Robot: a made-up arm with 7 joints.
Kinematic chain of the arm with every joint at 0, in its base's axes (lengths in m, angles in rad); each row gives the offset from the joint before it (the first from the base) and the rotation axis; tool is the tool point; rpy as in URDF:
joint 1: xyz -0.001 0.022 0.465 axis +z
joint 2: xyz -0.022 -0.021 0 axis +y
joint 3: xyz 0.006 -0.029 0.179 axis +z
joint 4: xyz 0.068 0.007 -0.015 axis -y
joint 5: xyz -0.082 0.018 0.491 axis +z
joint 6: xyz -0.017 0 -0.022 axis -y
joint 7: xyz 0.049 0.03 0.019 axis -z
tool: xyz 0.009 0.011 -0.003 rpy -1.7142 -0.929 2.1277
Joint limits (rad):
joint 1: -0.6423..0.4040
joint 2: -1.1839..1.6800
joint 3: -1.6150..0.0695
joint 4: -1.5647..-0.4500
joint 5: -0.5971..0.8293
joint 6: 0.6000..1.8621
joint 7: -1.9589..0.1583
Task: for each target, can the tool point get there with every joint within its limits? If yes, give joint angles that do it. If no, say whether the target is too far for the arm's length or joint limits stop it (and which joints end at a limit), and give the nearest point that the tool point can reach.
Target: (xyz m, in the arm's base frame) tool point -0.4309 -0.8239 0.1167
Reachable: no: too far | nearest point -0.2138 -0.5883 0.2291 | short by 0.340 m
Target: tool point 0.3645 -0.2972 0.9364
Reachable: yes | joints -0.4908 0.0774 -0.2603 -1.0314 0.4715 0.7156 -1.6853
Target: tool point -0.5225 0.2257 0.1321
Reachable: no: joint limits stop it (at a limit: joint 1, joint 2, joint 3, joint 5, joint 6, joint 7) | nearest point -0.6600 0.1912 0.7269 | short by 0.611 m
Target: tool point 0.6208 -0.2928 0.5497
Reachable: yes | joints -0.2843 0.9049 -0.3951 -0.7506 -0.2298 1.2294 -0.0659
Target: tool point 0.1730 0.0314 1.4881
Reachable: no: too far | nearest point 0.1203 0.0121 1.1794 | short by 0.314 m
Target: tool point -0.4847 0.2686 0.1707
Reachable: no: joint limits stop it (at a limit: joint 1, joint 2, joint 3, joint 4, joint 5, joint 6, joint 7) | nearest point -0.6397 0.2338 0.7329 | short by 0.584 m
